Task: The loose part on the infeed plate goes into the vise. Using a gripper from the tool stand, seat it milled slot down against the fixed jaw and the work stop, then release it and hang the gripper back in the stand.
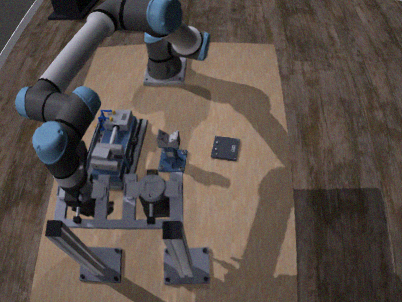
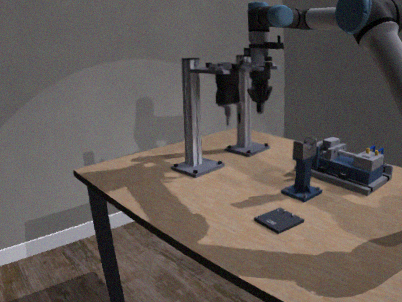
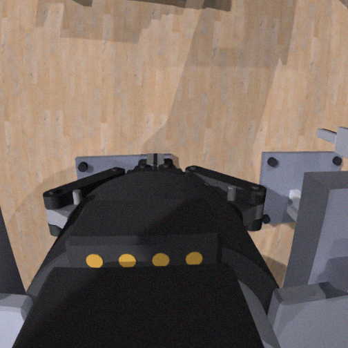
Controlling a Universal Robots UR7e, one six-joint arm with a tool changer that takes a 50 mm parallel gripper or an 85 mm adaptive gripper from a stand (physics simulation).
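Seen in the pictures: arm's base at its link origin: (image 1: pixel 164 67).
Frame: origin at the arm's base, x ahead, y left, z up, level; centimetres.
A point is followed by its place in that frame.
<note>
My adaptive gripper (image 2: pixel 260 108) (image 3: pixel 155 159) is at the left bay of the tool stand (image 1: pixel 117 224) {z 31.9, x 82.3, y 19.0 cm} (image 2: pixel 192 115) {z 16.4, x 79.0, y 33.4 cm}, with the arm's flange on top of it. It points down, its fingertips meet, and nothing shows between them. The parallel gripper (image 2: pixel 228 116) hangs in the other bay. A dark plate (image 1: pixel 226 148) {z -1.5, x 34.5, y 34.2 cm} (image 2: pixel 279 220) {z -1.5, x 33.4, y 34.4 cm} with small pins and a white label lies on the table. No separate part can be made out on it. The vise (image 1: pixel 114 172) {z 3.7, x 55.6, y 0.3 cm} (image 2: pixel 345 171) {z 1.8, x 39.9, y 0.5 cm} has light grey jaws; whether a part sits between them I cannot tell.
A blue pedestal (image 1: pixel 173 161) {z 0.3, x 44.9, y 17.9 cm} (image 2: pixel 301 191) {z -1.0, x 42.1, y 18.5 cm} carries an angled grey piece (image 1: pixel 168 138) {z 10.7, x 42.9, y 16.8 cm} (image 2: pixel 304 148) {z 12.3, x 41.1, y 19.6 cm} between the vise and the dark plate. The stand's two base plates (image 1: pixel 114 260) {z -1.1, x 84.3, y 9.2 cm} (image 3: pixel 277 195) are on the table. The stand's fork arms (image 3: pixel 315 310) flank the gripper closely.
</note>
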